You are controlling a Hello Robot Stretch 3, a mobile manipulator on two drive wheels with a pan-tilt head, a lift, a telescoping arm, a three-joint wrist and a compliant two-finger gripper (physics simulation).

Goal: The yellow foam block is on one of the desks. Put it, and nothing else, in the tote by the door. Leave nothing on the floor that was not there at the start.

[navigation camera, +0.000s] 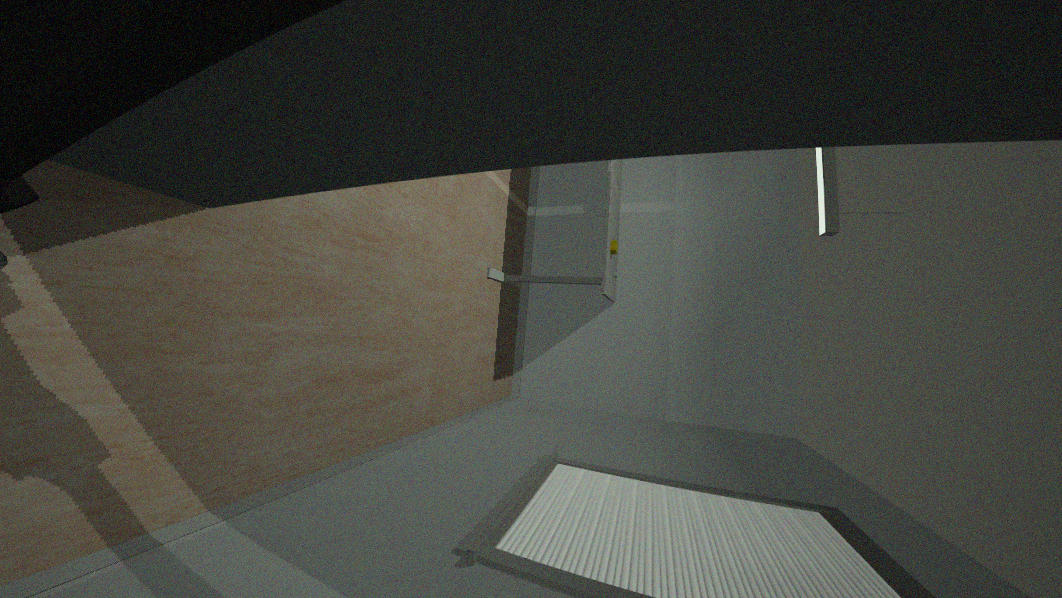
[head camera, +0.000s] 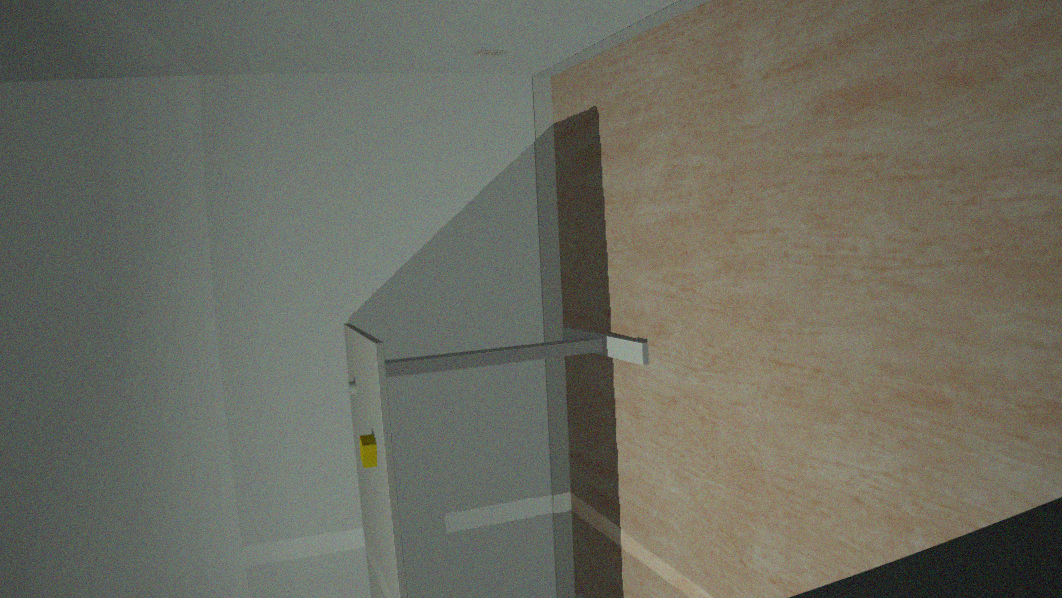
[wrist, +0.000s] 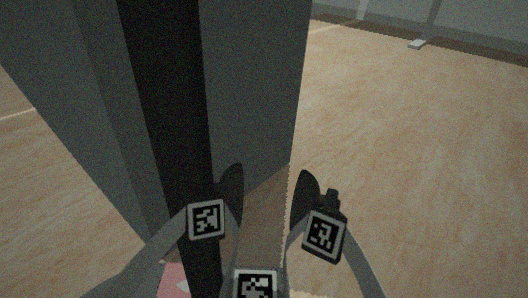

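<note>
The yellow foam block is small in the head and navigation views, which are turned sideways. It sits on a pale desk top by the grey wall, across the floor from me. My gripper is open in the wrist view, with a gap between its two dark fingertips and no object between them. It is far from the block, low beside a dark grey panel. The tote and the door do not show.
The dark grey panel stands close to my gripper and fills part of each view. A desk foot rests on the wooden floor. A blind-covered window is in the wall.
</note>
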